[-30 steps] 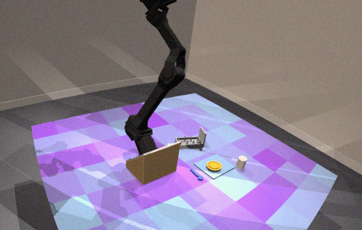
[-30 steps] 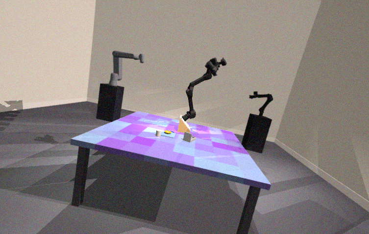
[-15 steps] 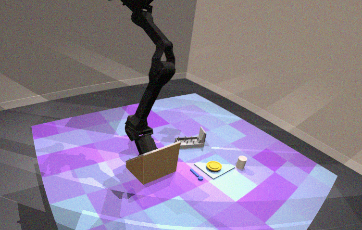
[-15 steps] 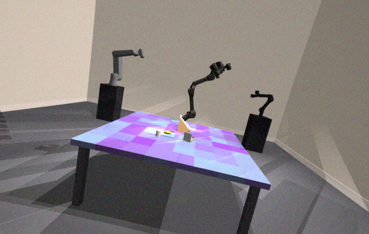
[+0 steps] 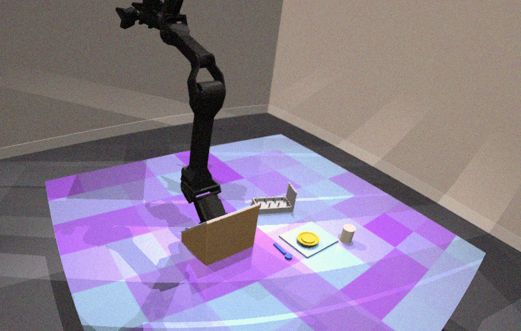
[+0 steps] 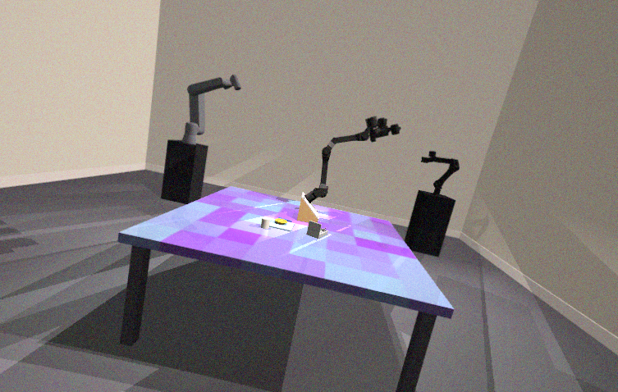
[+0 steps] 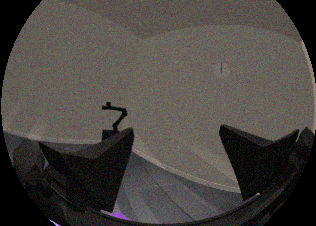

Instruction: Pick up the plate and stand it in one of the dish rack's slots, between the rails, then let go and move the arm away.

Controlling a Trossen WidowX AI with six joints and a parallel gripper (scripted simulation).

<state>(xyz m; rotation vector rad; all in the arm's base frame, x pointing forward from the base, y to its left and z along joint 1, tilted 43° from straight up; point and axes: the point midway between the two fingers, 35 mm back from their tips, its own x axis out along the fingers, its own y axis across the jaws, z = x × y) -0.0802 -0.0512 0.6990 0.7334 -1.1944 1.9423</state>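
My gripper tip is 66 cm above the yellow plate, 57 cm to the left of it and 42 cm short of it. The rest, counted from my gripper tip: beige cylinder (65 cm below, 63 cm to the right, 54 cm ahead); then grey dish rack (65 cm below, 45 cm ahead, 35 cm to the right); then blue spoon (67 cm below, 57 cm to the right, 32 cm ahead).
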